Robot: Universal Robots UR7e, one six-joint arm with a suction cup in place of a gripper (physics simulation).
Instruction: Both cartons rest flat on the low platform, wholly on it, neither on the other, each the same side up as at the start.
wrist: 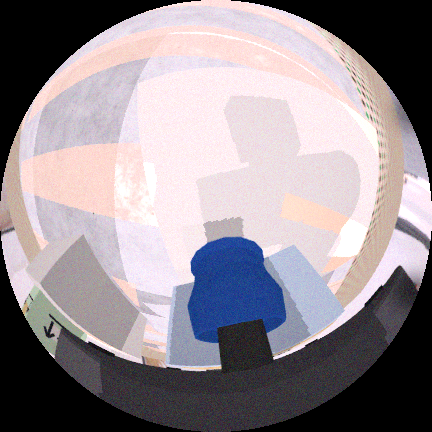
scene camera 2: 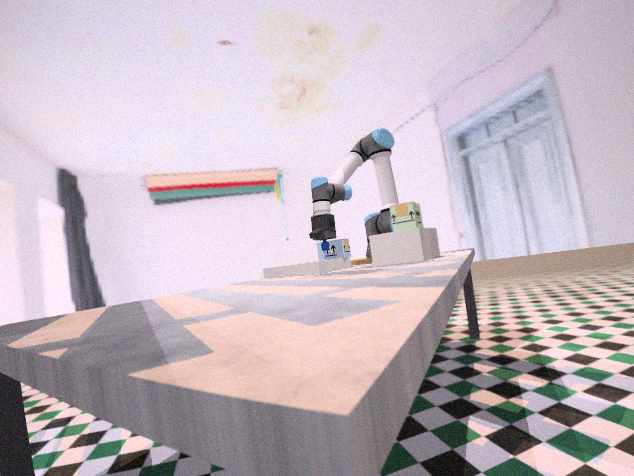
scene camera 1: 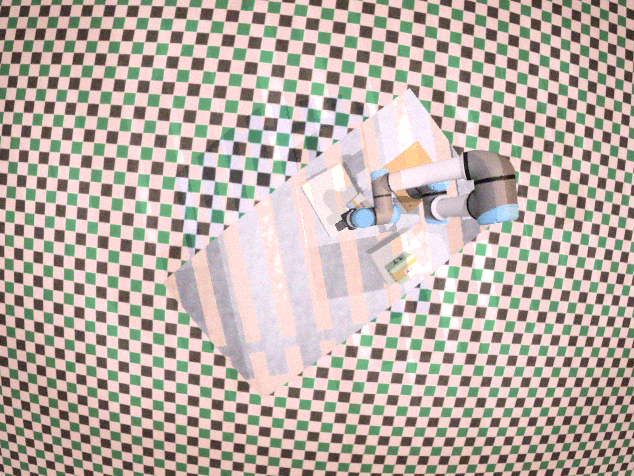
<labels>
low white platform: wrist; scene camera 2 316, 267; scene camera 1
same spot on low white platform: [wrist: 227, 151] = [scene camera 1: 336, 222]
</labels>
